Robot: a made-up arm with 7 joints.
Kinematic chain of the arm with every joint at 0, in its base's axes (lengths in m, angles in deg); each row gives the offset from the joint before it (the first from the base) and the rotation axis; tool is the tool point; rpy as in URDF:
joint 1: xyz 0 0 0.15 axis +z
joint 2: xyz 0 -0.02 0.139 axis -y
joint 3: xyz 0 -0.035 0.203 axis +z
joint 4: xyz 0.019 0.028 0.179 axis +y
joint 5: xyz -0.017 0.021 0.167 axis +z
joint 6: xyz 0 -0.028 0.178 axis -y
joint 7: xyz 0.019 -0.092 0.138 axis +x
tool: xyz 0 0 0 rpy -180 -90 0
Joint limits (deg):
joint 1: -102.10..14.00
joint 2: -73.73..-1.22
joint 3: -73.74..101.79
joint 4: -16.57..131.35
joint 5: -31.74..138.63
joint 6: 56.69..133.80
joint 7: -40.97..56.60
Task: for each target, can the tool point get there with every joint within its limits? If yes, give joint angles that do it. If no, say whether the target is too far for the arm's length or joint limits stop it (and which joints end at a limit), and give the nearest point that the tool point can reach.
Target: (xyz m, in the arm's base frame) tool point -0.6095 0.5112 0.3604
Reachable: no: joint limits stop it (at a limit: joint 1, joint 2, joint 3, joint 5, joint 6) | nearest point -0.2375 0.3152 0.4961 | short by 0.442 m
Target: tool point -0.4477 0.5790 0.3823
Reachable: no: joint limits stop it (at a limit: joint 1, joint 2, joint 3, joint 5, joint 6) | nearest point -0.2391 0.3191 0.5066 | short by 0.356 m
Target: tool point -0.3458 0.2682 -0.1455
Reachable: no: joint limits stop it (at a limit: joint 1, joint 2, joint 5, joint 6) | nearest point -0.2561 -0.0065 0.0897 | short by 0.373 m
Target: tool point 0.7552 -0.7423 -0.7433
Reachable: no: too far | nearest point 0.4421 -0.4345 -0.0222 | short by 0.844 m
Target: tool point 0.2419 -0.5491 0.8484
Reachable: yes | joints -46.93 -48.66 -58.65 7.50 58.87 65.46 33.78
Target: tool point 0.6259 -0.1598 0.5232
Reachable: yes | joints -16.76 -61.25 88.02 -1.48 78.50 119.05 -23.04
